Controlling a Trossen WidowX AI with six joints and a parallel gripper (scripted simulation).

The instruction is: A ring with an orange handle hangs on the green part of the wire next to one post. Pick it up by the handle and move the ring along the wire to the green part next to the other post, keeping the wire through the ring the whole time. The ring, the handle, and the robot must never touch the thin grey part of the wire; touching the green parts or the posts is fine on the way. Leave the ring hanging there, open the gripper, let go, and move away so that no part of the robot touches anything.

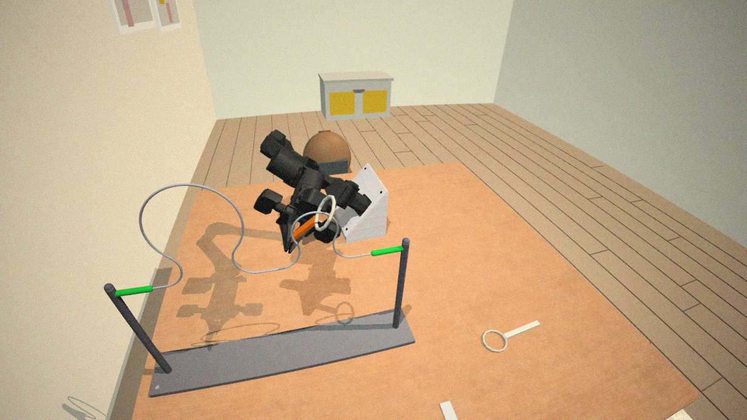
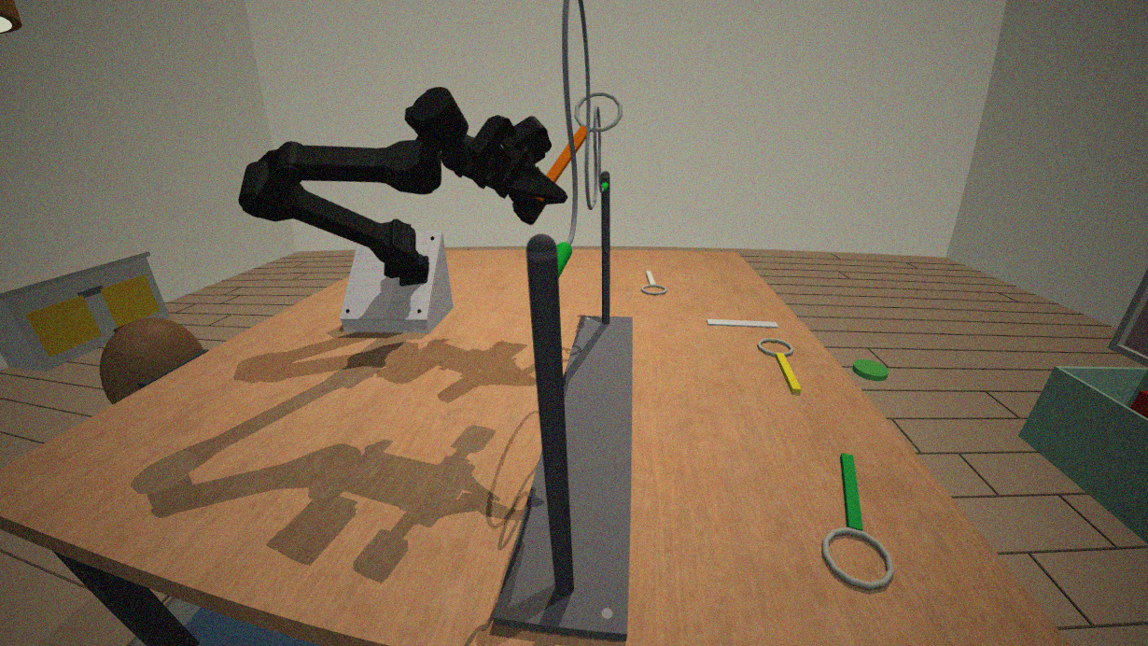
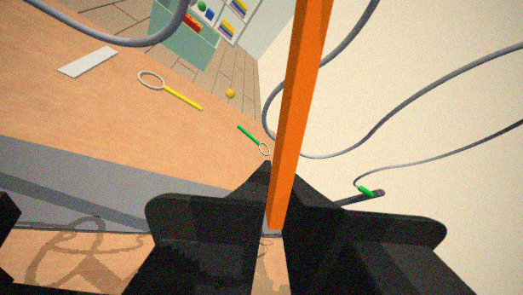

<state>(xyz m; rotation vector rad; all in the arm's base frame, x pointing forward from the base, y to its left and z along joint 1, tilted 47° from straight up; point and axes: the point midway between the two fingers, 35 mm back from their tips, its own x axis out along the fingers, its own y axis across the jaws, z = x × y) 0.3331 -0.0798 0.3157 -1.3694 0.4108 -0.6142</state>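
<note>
Right now the orange-handled ring is 2 cm ahead of my gripper tip, 5 cm to the left of it and 8 cm above it. Round my gripper tip: white strip: 36 cm ahead, 23 cm to the left, 29 cm below; then green-handled ring: 30 cm ahead, 28 cm to the right, 29 cm below; then ring with handle: 37 cm ahead, 7 cm to the left, 29 cm below.
</note>
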